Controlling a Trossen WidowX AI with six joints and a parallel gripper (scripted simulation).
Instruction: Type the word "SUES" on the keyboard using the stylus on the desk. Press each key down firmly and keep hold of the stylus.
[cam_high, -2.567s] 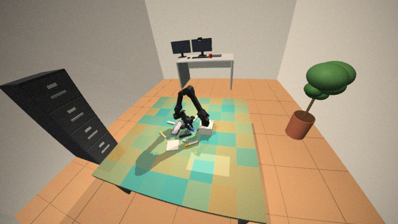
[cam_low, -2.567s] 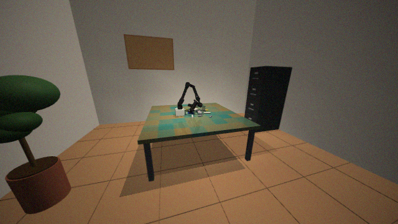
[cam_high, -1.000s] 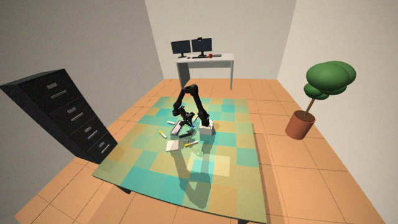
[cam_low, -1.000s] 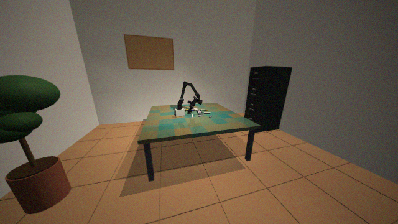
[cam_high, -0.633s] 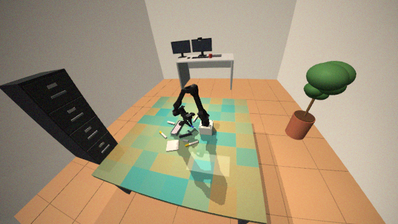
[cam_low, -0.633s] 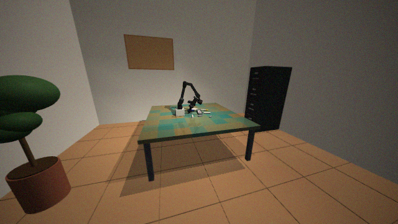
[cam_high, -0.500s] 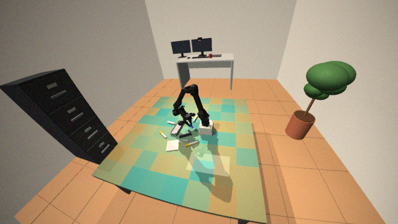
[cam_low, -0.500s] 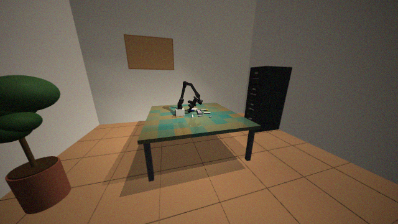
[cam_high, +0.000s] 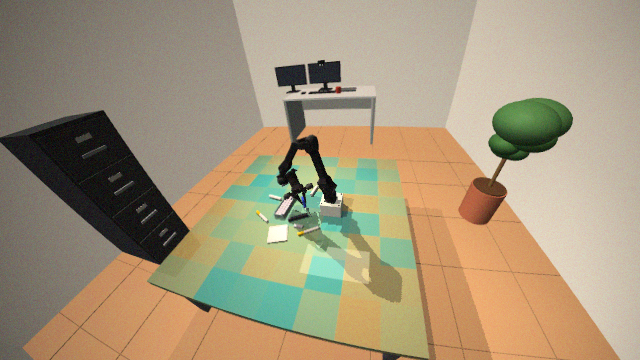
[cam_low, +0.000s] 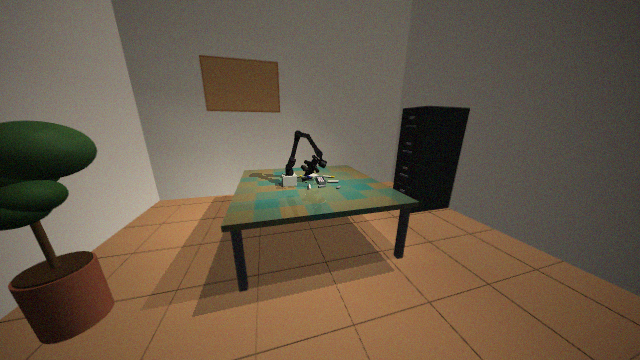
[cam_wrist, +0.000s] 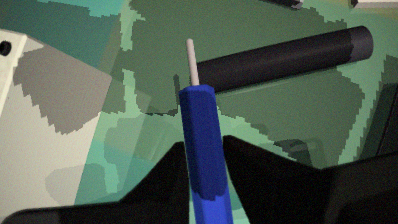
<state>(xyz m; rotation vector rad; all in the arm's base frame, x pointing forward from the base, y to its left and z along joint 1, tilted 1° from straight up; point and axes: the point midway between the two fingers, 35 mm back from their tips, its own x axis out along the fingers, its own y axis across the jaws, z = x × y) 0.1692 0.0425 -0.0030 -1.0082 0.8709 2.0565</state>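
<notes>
The blue stylus lies 10 mm behind my gripper tip and 10 mm to the left of it. From my gripper tip the other things lie so: white notepad (80 mm ahead, 210 mm to the left, 50 mm below); then black bar (20 mm ahead, 70 mm to the left, 50 mm below); then grey stylus tip (30 mm behind, 40 mm to the left).
</notes>
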